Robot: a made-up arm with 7 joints. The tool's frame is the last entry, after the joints.
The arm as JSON. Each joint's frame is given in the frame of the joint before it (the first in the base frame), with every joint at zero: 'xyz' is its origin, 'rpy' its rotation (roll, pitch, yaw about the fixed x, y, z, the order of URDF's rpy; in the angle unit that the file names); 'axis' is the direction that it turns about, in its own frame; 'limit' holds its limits. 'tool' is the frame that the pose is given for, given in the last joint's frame.
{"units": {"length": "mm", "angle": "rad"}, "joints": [
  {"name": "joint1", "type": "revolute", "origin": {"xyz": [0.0, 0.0, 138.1], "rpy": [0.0, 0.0, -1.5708]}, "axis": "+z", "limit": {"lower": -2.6, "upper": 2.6}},
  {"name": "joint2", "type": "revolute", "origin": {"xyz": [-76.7, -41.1, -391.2], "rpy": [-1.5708, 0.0, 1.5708]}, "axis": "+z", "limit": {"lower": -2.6, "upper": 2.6}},
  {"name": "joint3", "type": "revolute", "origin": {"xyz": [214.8, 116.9, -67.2], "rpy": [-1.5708, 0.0, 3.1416]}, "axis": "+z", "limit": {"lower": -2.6, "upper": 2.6}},
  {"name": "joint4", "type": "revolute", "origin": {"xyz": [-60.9, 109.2, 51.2], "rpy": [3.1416, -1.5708, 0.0]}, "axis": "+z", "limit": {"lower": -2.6, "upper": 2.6}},
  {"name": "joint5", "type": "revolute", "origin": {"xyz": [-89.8, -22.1, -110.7], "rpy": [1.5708, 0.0, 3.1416]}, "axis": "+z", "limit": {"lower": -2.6, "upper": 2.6}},
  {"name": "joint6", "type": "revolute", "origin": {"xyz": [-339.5, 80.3, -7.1], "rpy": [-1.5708, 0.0, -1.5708]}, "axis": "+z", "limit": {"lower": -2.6, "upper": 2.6}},
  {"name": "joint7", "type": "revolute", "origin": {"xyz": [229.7, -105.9, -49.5], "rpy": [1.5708, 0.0, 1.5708]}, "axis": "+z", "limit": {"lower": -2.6, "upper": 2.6}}
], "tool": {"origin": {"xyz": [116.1, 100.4, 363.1], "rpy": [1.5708, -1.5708, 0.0]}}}
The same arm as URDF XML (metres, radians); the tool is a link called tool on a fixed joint. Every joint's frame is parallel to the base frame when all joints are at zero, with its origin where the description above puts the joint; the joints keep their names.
<robot name="arm">
  <joint name="tool_joint" type="fixed">
    <parent link="link7"/>
    <child link="tool"/>
    <origin xyz="0.3631 -0.1161 -0.1004" rpy="0 0 0"/>
  </joint>
  <joint name="joint7" type="revolute">
    <parent link="link6"/>
    <child link="link7"/>
    <origin xyz="0.2297 0.1059 0.0495"/>
    <axis xyz="1 0 0"/>
    <limit lower="-2.6" upper="2.6"/>
  </joint>
  <joint name="joint6" type="revolute">
    <parent link="link5"/>
    <child link="link6"/>
    <origin xyz="-0.0803 -0.0071 0.3395"/>
    <axis xyz="0 0 -1"/>
    <limit lower="-2.6" upper="2.6"/>
  </joint>
  <joint name="joint5" type="revolute">
    <parent link="link4"/>
    <child link="link5"/>
    <origin xyz="0.1107 -0.0221 -0.0898"/>
    <axis xyz="0 1 0"/>
    <limit lower="-2.6" upper="2.6"/>
  </joint>
  <joint name="joint4" type="revolute">
    <parent link="link3"/>
    <child link="link4"/>
    <origin xyz="0.0609 -0.1092 0.0512"/>
    <axis xyz="-1 0 0"/>
    <limit lower="-2.6" upper="2.6"/>
  </joint>
  <joint name="joint3" type="revolute">
    <parent link="link2"/>
    <child link="link3"/>
    <origin xyz="0.2148 -0.0672 -0.1169"/>
    <axis xyz="0 0 1"/>
    <limit lower="-2.6" upper="2.6"/>
  </joint>
  <joint name="joint2" type="revolute">
    <parent link="link1"/>
    <child link="link2"/>
    <origin xyz="-0.0411 0.0767 -0.3912"/>
    <axis xyz="0 1 0"/>
    <limit lower="-2.6" upper="2.6"/>
  </joint>
  <joint name="joint1" type="revolute">
    <parent link="base_link"/>
    <child link="link1"/>
    <origin xyz="0 0 0.1381"/>
    <axis xyz="0 0 1"/>
    <limit lower="-2.6" upper="2.6"/>
  </joint>
  <link name="base_link"/>
  <link name="link1"/>
  <link name="link2"/>
  <link name="link3"/>
  <link name="link4"/>
  <link name="link5"/>
  <link name="link6"/>
  <link name="link7"/>
  <link name="tool"/>
</robot>

